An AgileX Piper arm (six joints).
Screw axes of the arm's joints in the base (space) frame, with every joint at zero. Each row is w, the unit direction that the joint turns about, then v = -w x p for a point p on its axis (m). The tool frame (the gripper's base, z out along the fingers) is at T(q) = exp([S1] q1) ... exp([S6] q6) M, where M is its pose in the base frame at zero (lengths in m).
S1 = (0, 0, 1, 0, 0, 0)
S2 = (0, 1, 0, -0.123, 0, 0)
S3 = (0, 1, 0, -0.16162, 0, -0.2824)
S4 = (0.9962, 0, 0.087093, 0, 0.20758, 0)
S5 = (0, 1, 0, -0.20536, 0, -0.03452)
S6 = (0.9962, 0, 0.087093, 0, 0.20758, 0)
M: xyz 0.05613 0 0.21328 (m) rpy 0 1.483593 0 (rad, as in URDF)
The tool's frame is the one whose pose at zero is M.
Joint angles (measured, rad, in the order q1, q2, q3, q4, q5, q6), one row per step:
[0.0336, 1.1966, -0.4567, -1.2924, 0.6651, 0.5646]
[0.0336, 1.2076, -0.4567, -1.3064, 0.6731, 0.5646]
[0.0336, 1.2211, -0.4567, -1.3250, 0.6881, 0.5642]
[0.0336, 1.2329, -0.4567, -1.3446, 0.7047, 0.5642]
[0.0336, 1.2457, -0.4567, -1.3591, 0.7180, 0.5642]
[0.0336, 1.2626, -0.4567, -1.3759, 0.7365, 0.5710]
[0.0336, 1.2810, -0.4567, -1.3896, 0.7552, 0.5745]
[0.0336, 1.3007, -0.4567, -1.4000, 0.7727, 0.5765]
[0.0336, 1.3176, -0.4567, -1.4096, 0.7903, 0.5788]
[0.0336, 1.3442, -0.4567, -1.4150, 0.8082, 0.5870]
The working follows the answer.
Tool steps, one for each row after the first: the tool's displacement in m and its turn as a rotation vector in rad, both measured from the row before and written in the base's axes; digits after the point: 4 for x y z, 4 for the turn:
[0.0010, -0.0007, -0.0014, -0.0162, 0.0126, 0.0025]
[0.0010, -0.0013, -0.0015, -0.0244, 0.0167, 0.0004]
[0.0008, -0.0014, -0.0010, -0.0259, 0.0148, -0.0001]
[0.0009, -0.0011, -0.0015, -0.0200, 0.0150, -0.0007]
[0.0010, -0.0014, -0.0020, -0.0218, 0.0155, -0.0068]
[0.0010, -0.0014, -0.0024, -0.0215, 0.0189, -0.0066]
[0.0010, -0.0012, -0.0028, -0.0192, 0.0208, -0.0067]
[0.0007, -0.0012, -0.0023, -0.0186, 0.0176, -0.0072]
[0.0012, -0.0011, -0.0044, -0.0137, 0.0232, -0.0134]

Tool pose at each row, in the base's axes (x y z in m, rotation vector in rad; rounded; the steps above come from the unrounded poses):
[0.1945, -0.0475, 0.2094, -0.5538, 2.4176, -1.0488]
[0.1955, -0.0482, 0.2080, -0.5704, 2.4207, -1.0679]
[0.1965, -0.0495, 0.2065, -0.5901, 2.4248, -1.0981]
[0.1973, -0.0508, 0.2055, -0.6084, 2.4267, -1.1306]
[0.1981, -0.0519, 0.2040, -0.6245, 2.4311, -1.1559]
[0.1992, -0.0533, 0.2020, -0.6346, 2.4384, -1.1860]
[0.2002, -0.0547, 0.1995, -0.6472, 2.4482, -1.2157]
[0.2012, -0.0559, 0.1967, -0.6606, 2.4605, -1.2425]
[0.2020, -0.0571, 0.1944, -0.6709, 2.4705, -1.2690]
[0.2031, -0.0582, 0.1900, -0.6774, 2.4910, -1.2913]

